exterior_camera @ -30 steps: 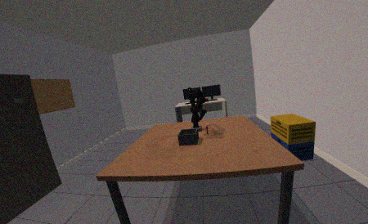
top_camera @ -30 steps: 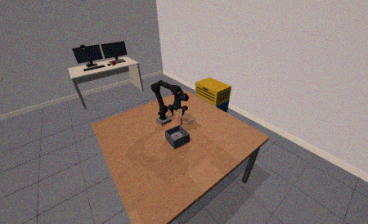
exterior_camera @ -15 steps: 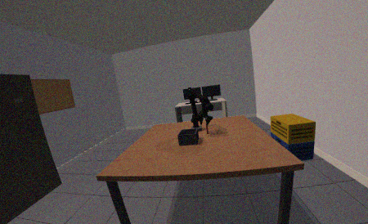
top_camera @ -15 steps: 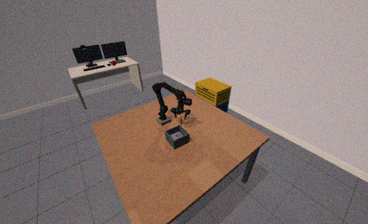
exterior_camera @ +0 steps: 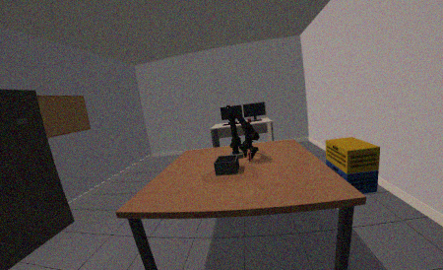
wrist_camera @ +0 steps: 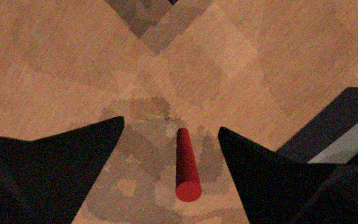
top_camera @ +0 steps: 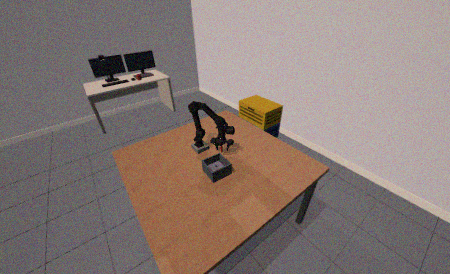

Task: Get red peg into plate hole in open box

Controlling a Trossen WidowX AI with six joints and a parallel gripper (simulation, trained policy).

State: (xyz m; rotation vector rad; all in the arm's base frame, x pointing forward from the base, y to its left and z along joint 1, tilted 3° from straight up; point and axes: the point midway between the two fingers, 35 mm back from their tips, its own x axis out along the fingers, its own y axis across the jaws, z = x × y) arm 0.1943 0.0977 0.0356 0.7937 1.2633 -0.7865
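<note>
Right now the red peg is 2 cm behind my gripper tip, 1 cm to the left of it and 1 cm above it. Also, from my gripper tip: grey box 13 cm ahead, 18 cm to the right, 1 cm below; then light grey plate 13 cm ahead, 18 cm to the right, 1 cm above.
</note>
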